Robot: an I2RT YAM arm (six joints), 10 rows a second.
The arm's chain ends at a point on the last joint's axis. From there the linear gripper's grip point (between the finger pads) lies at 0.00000 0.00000 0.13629 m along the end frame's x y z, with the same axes.
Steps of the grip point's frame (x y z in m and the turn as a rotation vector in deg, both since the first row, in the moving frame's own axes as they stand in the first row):
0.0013, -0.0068, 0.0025, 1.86, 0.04, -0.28
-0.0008, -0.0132, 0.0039, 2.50, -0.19, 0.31
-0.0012, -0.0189, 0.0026, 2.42, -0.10, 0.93
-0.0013, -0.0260, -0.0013, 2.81, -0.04, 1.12
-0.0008, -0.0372, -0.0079, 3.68, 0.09, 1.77
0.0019, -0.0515, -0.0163, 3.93, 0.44, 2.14
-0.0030, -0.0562, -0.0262, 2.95, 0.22, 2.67
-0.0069, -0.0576, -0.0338, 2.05, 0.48, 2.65
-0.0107, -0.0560, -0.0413, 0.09, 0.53, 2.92
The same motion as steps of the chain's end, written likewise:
0.0012, -0.0024, 0.0026, 1.86, 0.04, -0.28
-0.0004, -0.0073, 0.0040, 2.50, -0.19, 0.31
-0.0010, -0.0131, 0.0027, 2.42, -0.10, 0.93
-0.0013, -0.0193, -0.0011, 2.81, -0.04, 1.12
-0.0011, -0.0285, -0.0076, 3.68, 0.09, 1.77
0.0007, -0.0422, -0.0160, 3.93, 0.44, 2.14
-0.0037, -0.0492, -0.0260, 2.95, 0.22, 2.67
-0.0082, -0.0528, -0.0337, 2.05, 0.48, 2.65
-0.0120, -0.0558, -0.0413, 0.09, 0.53, 2.92

